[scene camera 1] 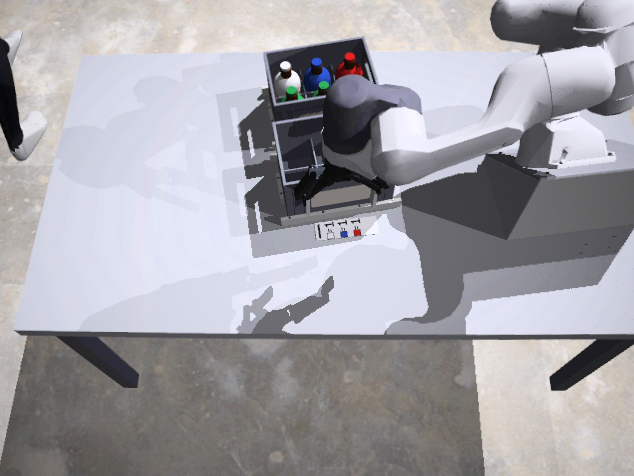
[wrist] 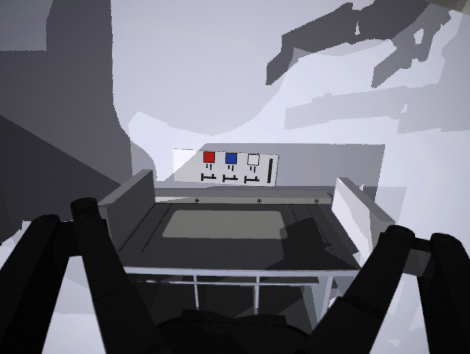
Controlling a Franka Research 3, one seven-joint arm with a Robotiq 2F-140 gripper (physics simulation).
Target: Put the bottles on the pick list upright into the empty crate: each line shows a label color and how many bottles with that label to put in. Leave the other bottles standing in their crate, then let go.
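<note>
The pick list (scene camera 1: 344,228) (wrist: 225,168) shows white, blue and red squares, each with a 1. In the scene view, a white bottle (scene camera 1: 286,80), a blue bottle (scene camera 1: 317,76) and a red bottle (scene camera 1: 349,64) stand in the back crate (scene camera 1: 297,109). Green caps of two bottles, one (scene camera 1: 291,91) at left and another (scene camera 1: 323,87) beside it, show in front of them. The divided crate (scene camera 1: 277,146) (wrist: 225,270) shows no bottles in its visible part; the arm hides its right side. My gripper (scene camera 1: 342,193) (wrist: 243,189) is open and empty, above the front end of the fixture.
A dark panel with a beige rectangle (scene camera 1: 340,196) (wrist: 225,224) lies in front of the divided crate, between upright side plates. A grey rail (scene camera 1: 307,217) (wrist: 230,200) edges it. The arm's base stands on a grey block (scene camera 1: 578,199) at the right.
</note>
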